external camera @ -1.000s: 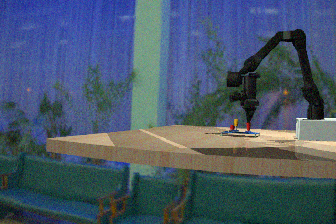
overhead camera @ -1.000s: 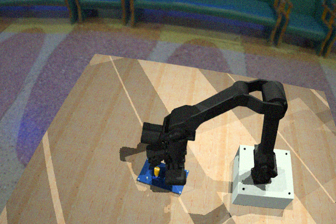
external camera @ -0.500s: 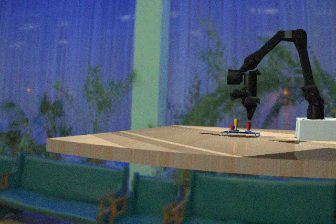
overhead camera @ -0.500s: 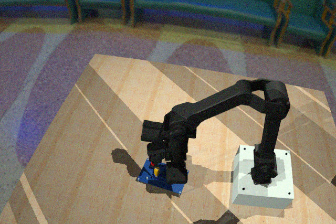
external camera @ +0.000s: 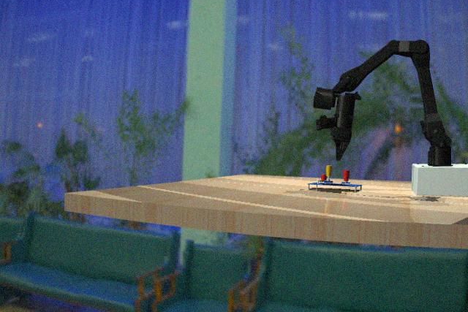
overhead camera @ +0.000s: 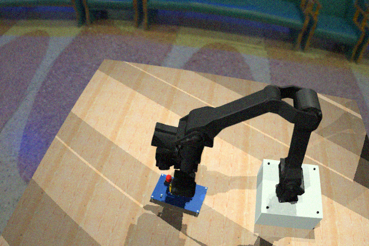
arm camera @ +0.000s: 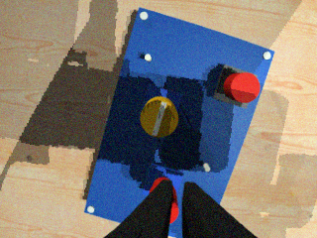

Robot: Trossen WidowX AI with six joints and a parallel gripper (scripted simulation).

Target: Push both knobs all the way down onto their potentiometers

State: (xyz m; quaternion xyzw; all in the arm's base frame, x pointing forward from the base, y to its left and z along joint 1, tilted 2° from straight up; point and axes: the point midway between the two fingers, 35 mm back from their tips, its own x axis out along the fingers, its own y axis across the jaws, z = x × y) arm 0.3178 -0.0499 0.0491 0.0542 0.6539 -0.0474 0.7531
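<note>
Right now my gripper tip is 3 cm short of the yellow knob, 3 cm above it and 1 cm to the right of it. From my gripper tip the other things lie so: red knob: 4 cm below, 3 cm behind, 1 cm to the left.
</note>
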